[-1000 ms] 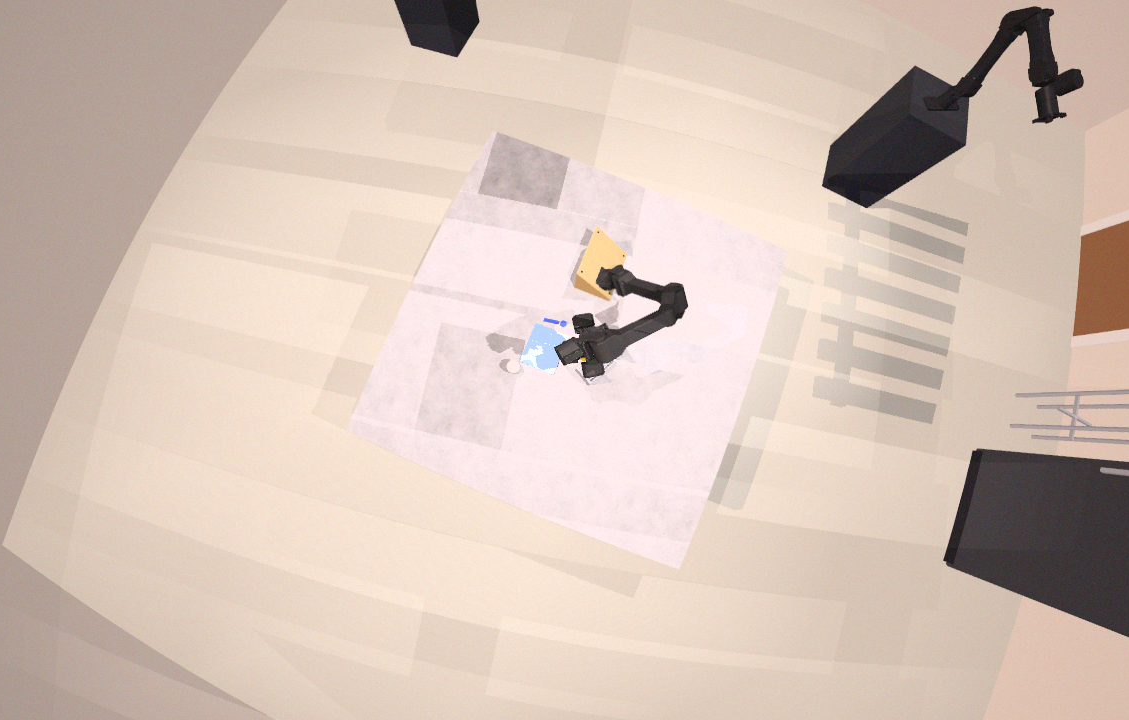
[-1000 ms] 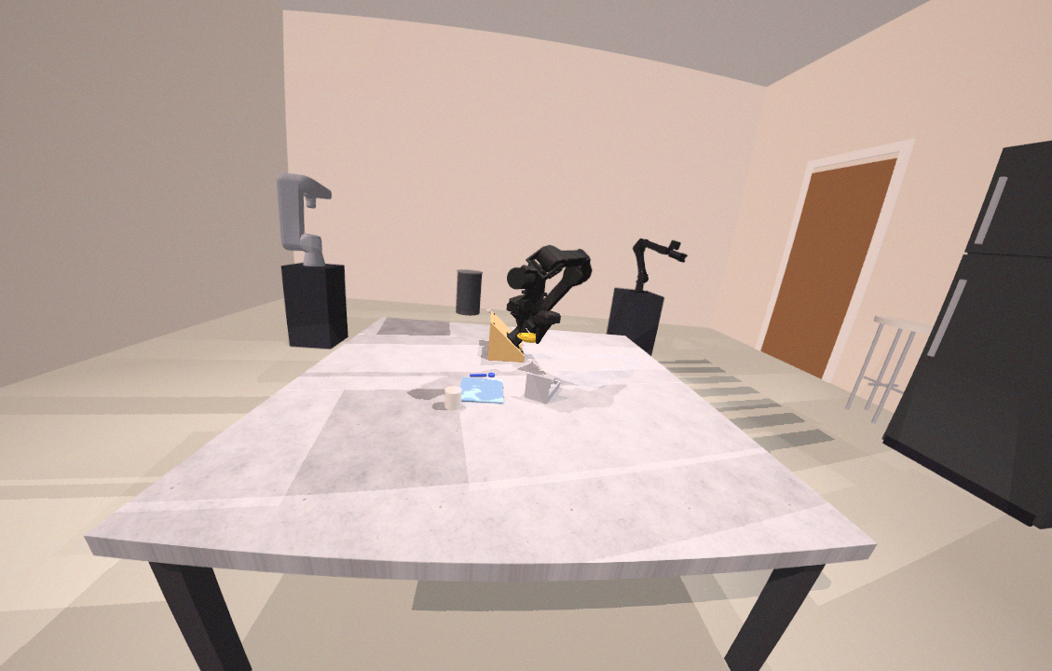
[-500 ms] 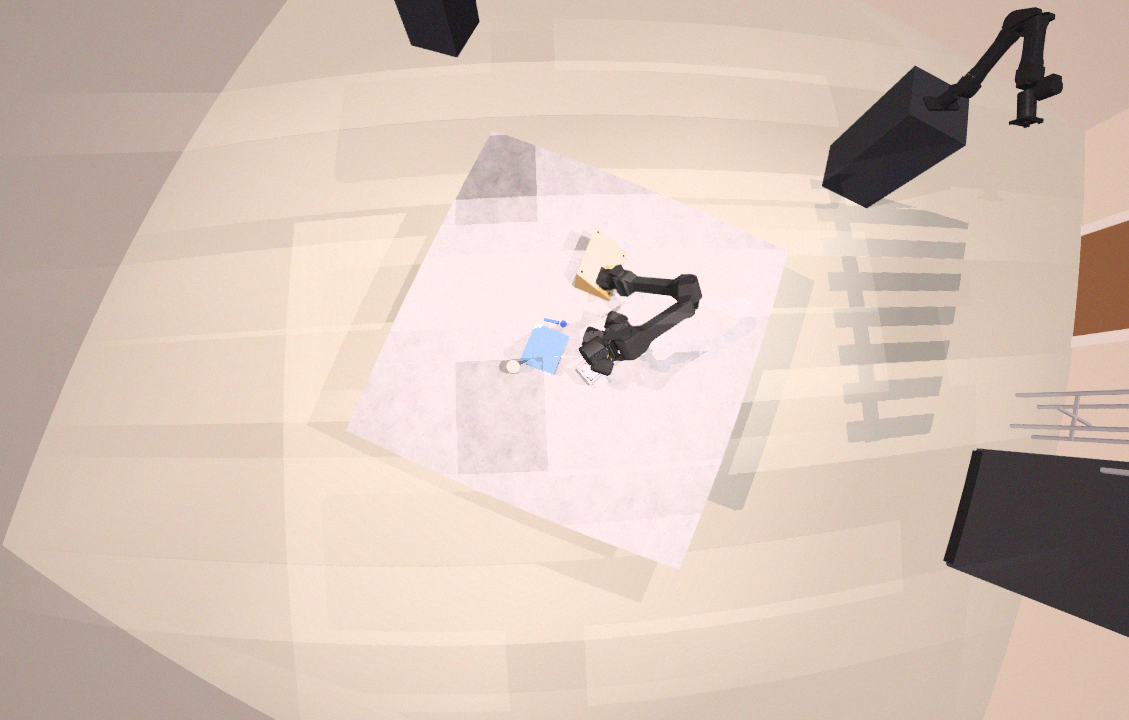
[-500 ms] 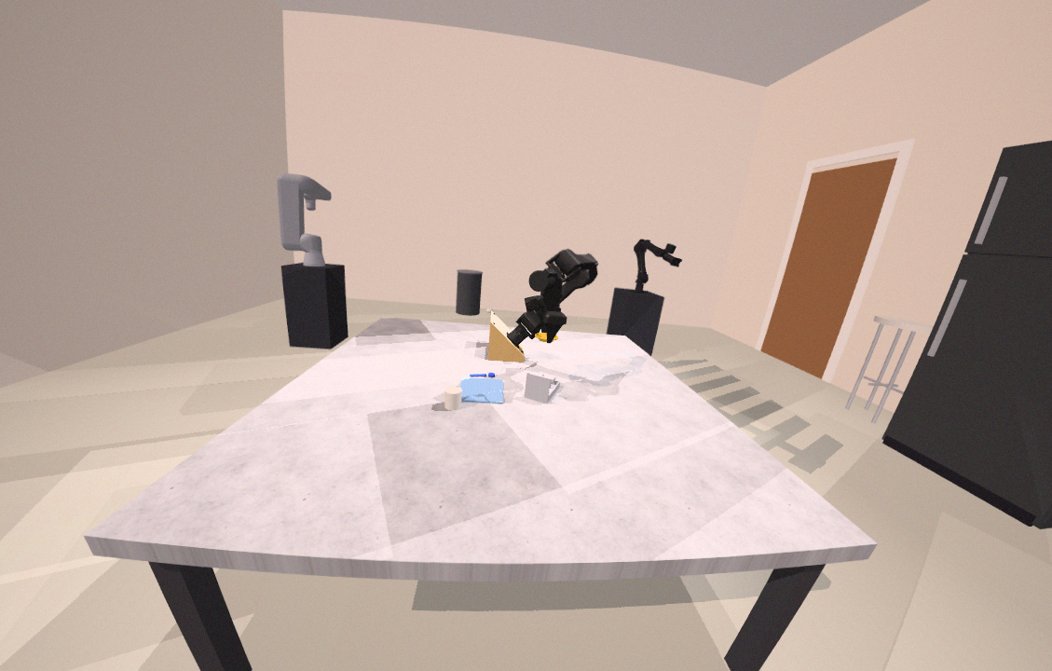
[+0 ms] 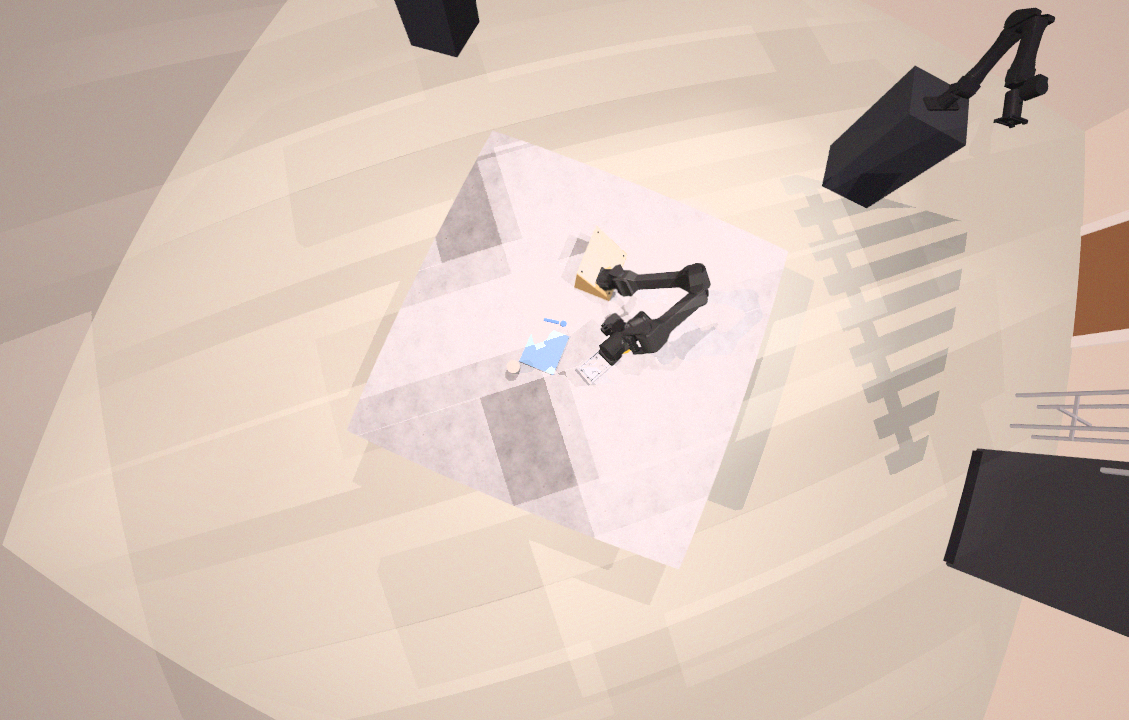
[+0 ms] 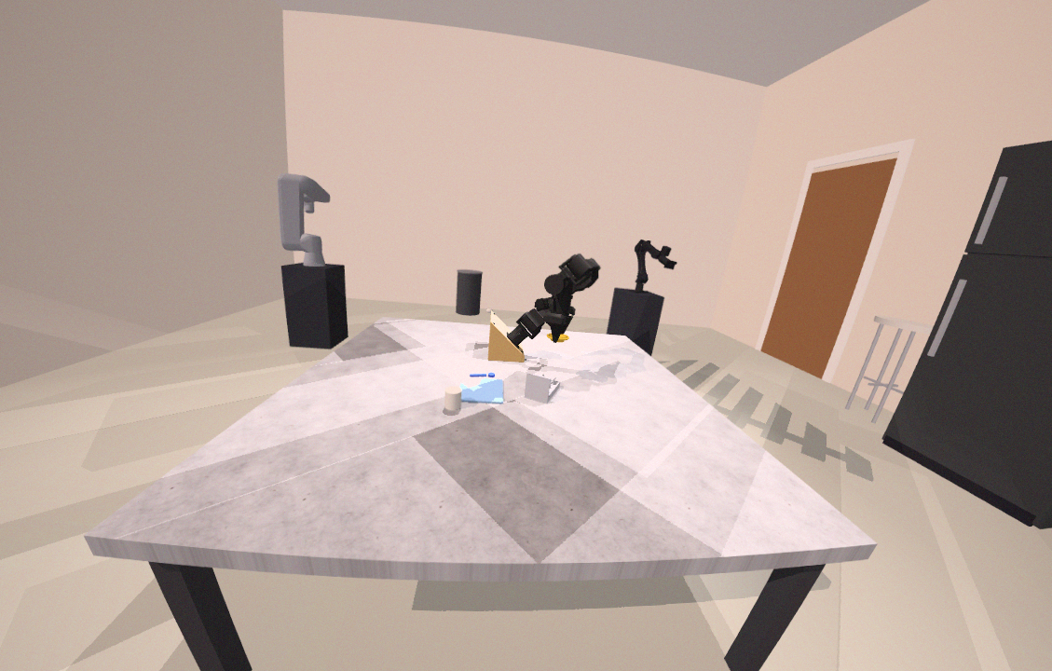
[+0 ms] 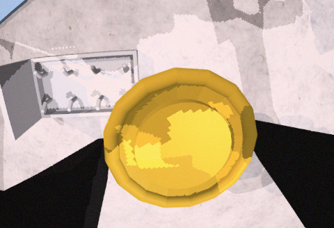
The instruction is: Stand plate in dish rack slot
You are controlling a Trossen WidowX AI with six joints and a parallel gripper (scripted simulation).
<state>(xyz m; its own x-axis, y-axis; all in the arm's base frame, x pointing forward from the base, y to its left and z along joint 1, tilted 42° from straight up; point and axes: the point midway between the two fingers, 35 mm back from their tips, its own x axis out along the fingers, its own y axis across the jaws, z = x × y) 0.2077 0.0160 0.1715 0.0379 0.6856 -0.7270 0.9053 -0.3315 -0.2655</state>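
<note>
Right now the dish rack is 8 cm ahead of my gripper tip, 4 cm to the right of it and 13 cm below it. Also, from my gripper tip: light blue mat 9 cm ahead, 23 cm to the right, 15 cm below; yellow plate 1 cm above; blue spoon 2 cm behind, 23 cm to the right, 15 cm below.
</note>
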